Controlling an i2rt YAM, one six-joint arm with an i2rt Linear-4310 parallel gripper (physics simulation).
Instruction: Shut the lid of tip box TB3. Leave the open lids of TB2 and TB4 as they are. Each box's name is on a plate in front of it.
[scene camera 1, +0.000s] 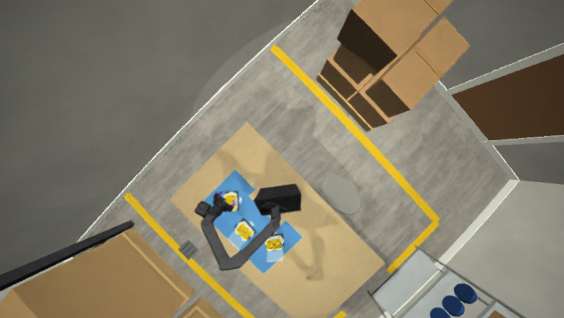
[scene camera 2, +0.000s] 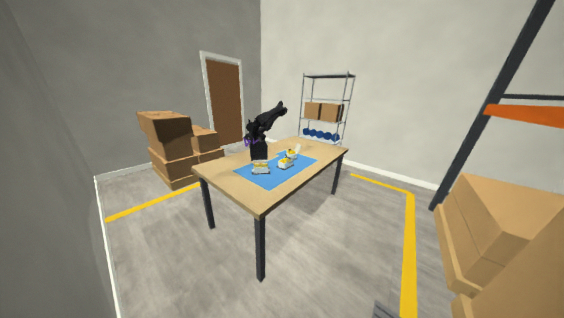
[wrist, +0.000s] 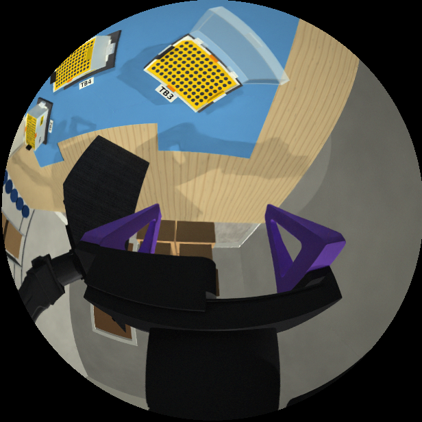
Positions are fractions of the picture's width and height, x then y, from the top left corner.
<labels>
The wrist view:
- my gripper: 0.50, 0.50
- yellow perforated rack: 0.44, 0.16
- clear lid: 0.58, 0.12
</labels>
